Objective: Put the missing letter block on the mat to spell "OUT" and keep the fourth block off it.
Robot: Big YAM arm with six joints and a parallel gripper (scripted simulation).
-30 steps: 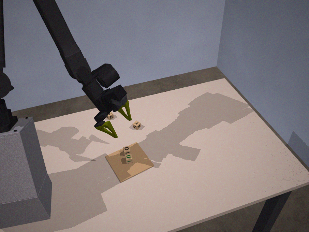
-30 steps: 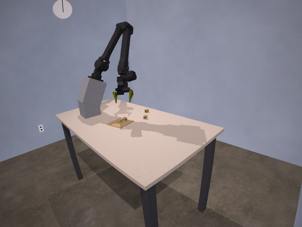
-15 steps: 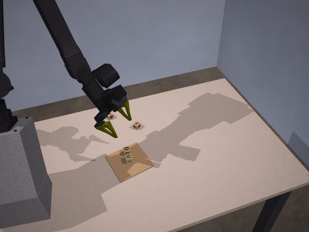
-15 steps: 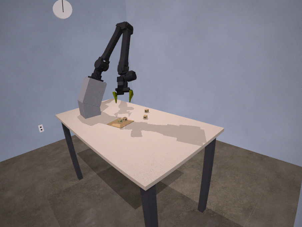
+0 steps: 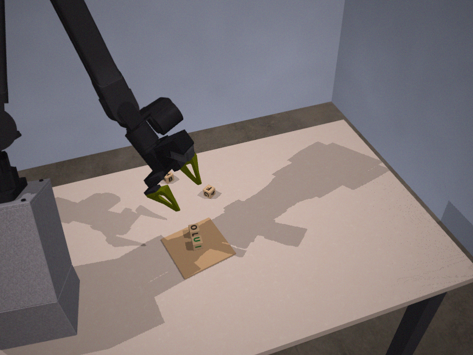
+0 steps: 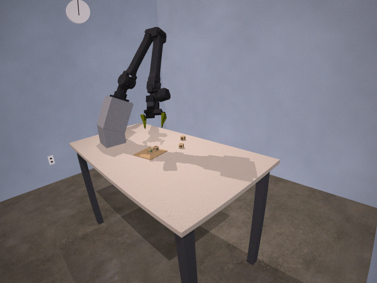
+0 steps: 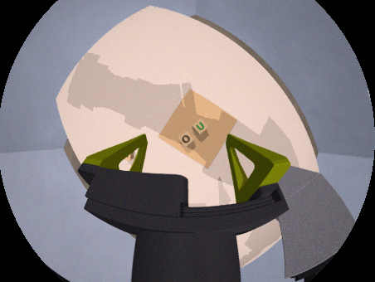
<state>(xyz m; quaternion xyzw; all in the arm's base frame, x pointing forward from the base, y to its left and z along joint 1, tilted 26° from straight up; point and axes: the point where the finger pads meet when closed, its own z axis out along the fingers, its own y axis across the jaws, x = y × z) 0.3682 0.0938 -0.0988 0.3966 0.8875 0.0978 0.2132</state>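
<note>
My hand is 23 cm to the right of the T block, 13 cm above it and 3 cm past it. Round my hand: U block: 13 cm below, 4 cm to the right; then mat: 14 cm below, 4 cm to the right.
</note>
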